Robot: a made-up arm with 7 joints.
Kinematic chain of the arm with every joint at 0, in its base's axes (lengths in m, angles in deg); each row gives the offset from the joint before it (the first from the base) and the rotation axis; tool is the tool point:
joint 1: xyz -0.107 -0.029 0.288 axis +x
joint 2: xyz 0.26 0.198 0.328 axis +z
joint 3: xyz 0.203 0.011 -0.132 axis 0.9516 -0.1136 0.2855
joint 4: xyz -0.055 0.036 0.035 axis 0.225 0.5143 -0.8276
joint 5: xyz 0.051 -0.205 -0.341 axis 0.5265 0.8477 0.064
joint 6: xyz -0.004 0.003 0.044 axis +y
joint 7: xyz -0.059 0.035 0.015 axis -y
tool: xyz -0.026 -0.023 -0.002
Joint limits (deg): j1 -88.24..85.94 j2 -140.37..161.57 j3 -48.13..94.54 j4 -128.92..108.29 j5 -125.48..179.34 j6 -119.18..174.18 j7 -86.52..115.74
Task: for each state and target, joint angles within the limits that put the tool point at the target. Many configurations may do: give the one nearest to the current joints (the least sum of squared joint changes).
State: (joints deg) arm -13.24 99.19 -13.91 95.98 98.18 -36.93 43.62
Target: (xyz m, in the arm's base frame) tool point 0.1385 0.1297 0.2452
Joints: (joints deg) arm 10.08 88.16 20.67 48.28 97.89 -46.06 48.04
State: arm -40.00 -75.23 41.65 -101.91 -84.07 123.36 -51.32
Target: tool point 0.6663 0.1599 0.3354
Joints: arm -48.43 -35.54 31.08 -102.09 -120.93 96.57 -43.58
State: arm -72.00 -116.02 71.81 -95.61 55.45 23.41 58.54
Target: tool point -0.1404 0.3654 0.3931
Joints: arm -88.24 -137.80 84.23 -101.19 36.03 30.71 52.09
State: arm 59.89 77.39 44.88 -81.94 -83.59 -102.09 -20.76
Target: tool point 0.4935 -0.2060 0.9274
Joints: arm 85.94 34.70 42.85 -74.33 -90.23 -114.00 -17.17
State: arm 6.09 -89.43 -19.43 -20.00 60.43 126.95 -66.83
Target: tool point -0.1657 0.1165 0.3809
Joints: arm 17.65 -103.34 -38.05 21.89 45.98 121.38 -68.22
